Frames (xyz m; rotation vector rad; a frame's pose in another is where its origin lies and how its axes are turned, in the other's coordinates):
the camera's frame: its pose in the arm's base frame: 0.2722 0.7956 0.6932 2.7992 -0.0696 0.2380
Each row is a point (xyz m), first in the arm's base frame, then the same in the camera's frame.
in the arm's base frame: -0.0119 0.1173 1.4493
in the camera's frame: -0.1357 0.9040 -0.5261
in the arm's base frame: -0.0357 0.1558 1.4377
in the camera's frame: -0.1620 0.8658 -0.5317
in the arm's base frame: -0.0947 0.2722 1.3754
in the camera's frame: -0.2332 0.7403 -0.5210
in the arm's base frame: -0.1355 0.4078 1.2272
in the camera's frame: -0.3016 0.5679 -0.4338
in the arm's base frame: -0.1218 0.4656 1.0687
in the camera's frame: -0.3166 0.4616 -0.3030
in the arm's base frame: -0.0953 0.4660 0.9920
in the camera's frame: -0.3037 0.4347 -0.2275
